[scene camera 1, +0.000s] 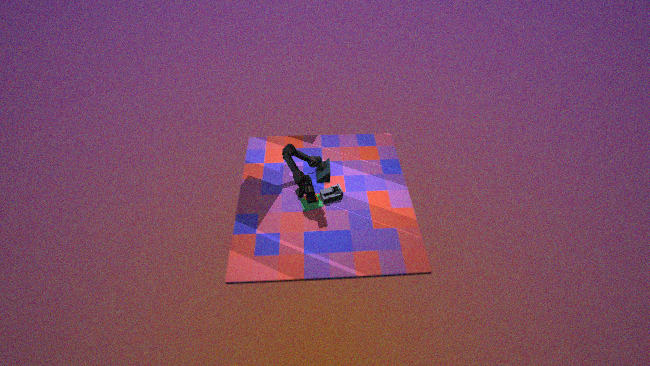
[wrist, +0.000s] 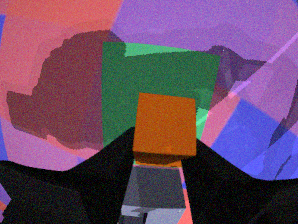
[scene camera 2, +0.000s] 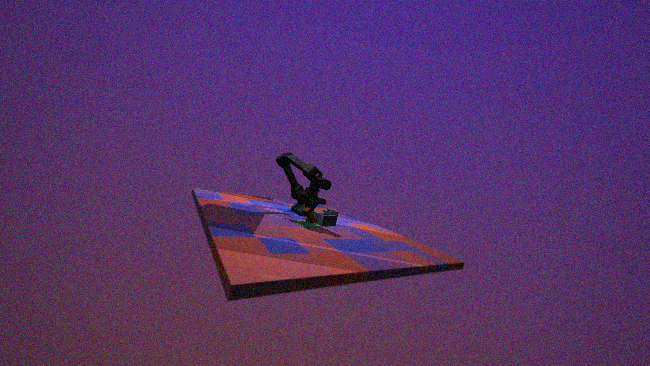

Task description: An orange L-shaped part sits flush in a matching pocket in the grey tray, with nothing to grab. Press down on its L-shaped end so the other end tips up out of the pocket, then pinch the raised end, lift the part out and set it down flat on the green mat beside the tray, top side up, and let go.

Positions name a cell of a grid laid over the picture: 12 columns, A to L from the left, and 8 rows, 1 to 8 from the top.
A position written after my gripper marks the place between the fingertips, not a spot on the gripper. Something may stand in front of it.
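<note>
Gripper, mine (wrist: G5): holding an orange L-shaped part (wrist: G5). Green mat (wrist: F3) visible.
</note>
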